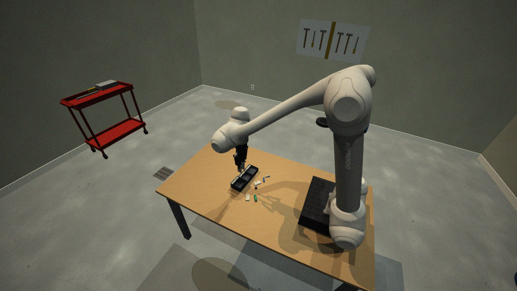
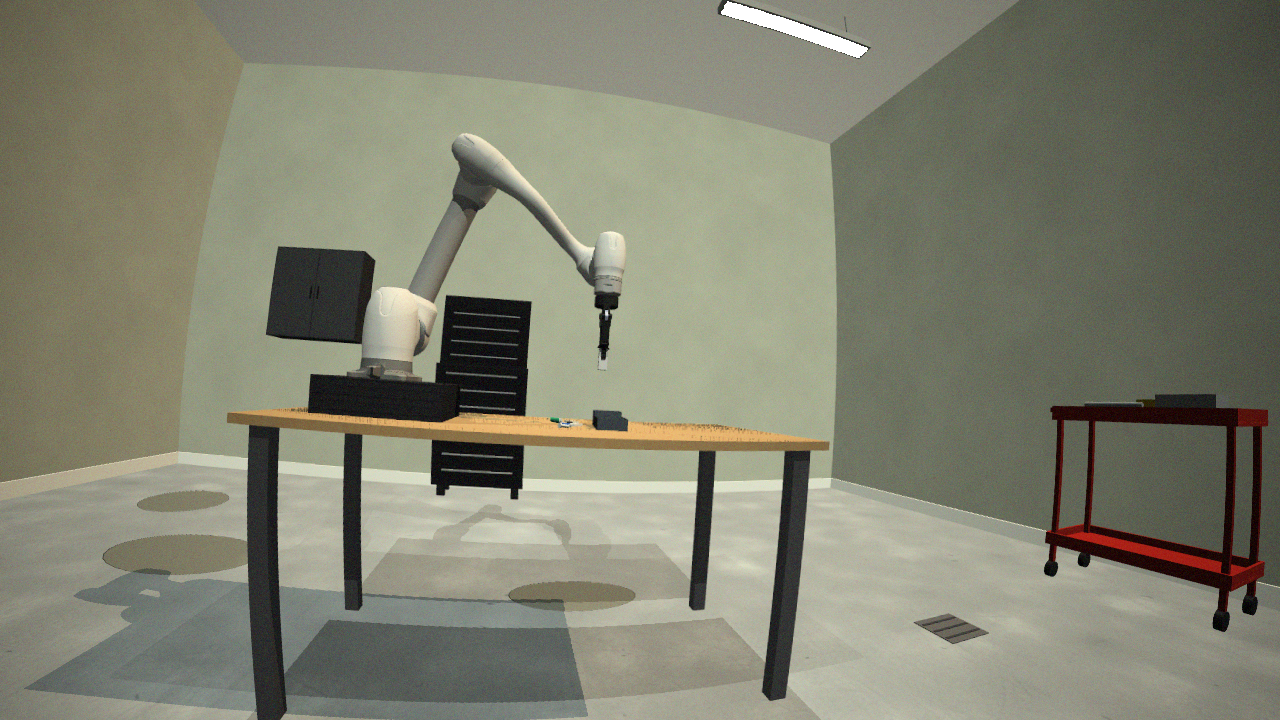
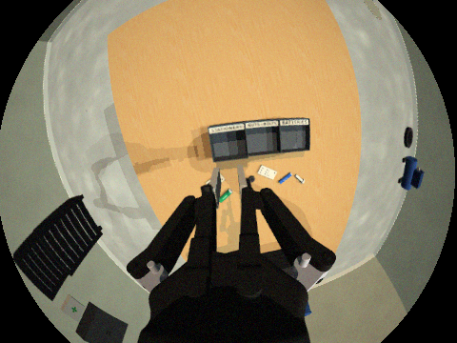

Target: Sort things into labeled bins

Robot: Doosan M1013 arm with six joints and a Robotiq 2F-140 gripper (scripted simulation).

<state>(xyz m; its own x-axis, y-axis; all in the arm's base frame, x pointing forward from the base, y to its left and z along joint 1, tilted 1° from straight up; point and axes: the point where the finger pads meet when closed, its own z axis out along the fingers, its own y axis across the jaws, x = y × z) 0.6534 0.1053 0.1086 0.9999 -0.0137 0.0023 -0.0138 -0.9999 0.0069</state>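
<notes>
My hand is 140 mm past the green battery, 30 mm to the right of it and 200 mm above it. From my hand the other things lie so: domino: 80 mm behind, 90 mm to the right, 200 mm below; black nut: 90 mm behind, 50 mm to the right, 200 mm below; black bin row: 20 mm ahead, 80 mm to the right, 180 mm below.
</notes>
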